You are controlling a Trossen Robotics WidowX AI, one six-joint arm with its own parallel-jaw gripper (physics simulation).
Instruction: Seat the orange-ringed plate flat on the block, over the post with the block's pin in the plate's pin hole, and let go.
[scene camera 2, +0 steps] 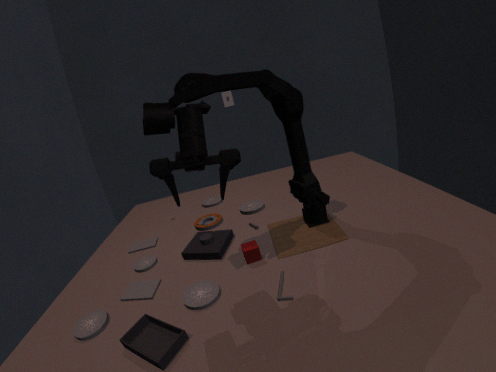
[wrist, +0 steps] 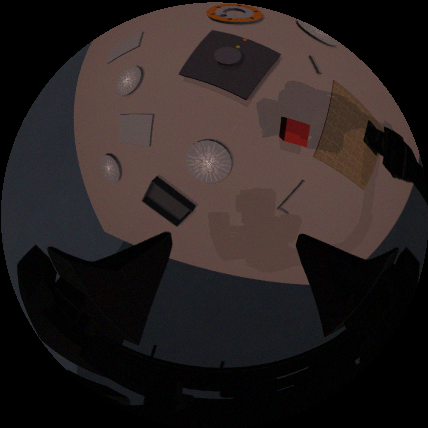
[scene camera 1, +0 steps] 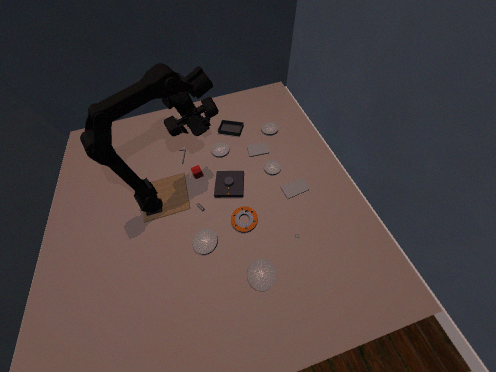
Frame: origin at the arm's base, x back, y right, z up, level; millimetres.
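Where they show: gripper, fingertip midpoint: (scene camera 2: 201,203) (wrist: 237,240); arm's base, link origin: (scene camera 2: 316,220) (wrist: 372,137) (scene camera 1: 154,207).
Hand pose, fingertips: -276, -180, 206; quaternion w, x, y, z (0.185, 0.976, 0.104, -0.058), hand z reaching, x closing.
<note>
Each offset is from my fingertips to the top centre of the thing, as dx, dy, dz. "spot": to the spot under its first point.
The orange-ringed plate {-80, +348, -196} (scene camera 1: 244,229) (scene camera 2: 198,223) (wrist: 215,13) lies flat on the table, beside the block and apart from it. The dark square block {-61, +172, -169} (scene camera 1: 220,191) (scene camera 2: 212,250) (wrist: 252,75) lies flat, with a round post {spot: -60, +171, -169} (scene camera 1: 228,180) (scene camera 2: 206,238) (wrist: 228,55) standing up from its middle. Two tiny yellow-orange marks show on its top between the post and the plate; which is the pin I cannot tell. My gripper (scene camera 2: 201,202) (wrist: 237,240) is open and empty, high above the table; in scene camera 1 it appears behind the block, and its fingertips are hard to make out.
A red cube {+68, +70, -169} (scene camera 1: 196,172) (scene camera 2: 251,252) (wrist: 296,132) stands beside the block. A wooden board (scene camera 1: 175,195) (scene camera 2: 295,240) lies under the arm's base. A black tray {-148, -167, -184} (scene camera 1: 231,128) (scene camera 2: 155,341), several pale domes, two flat grey plates, an L-shaped key {+134, -65, -203} (scene camera 2: 281,286) and a small rod {+83, +241, -198} (scene camera 1: 200,206) lie around.
</note>
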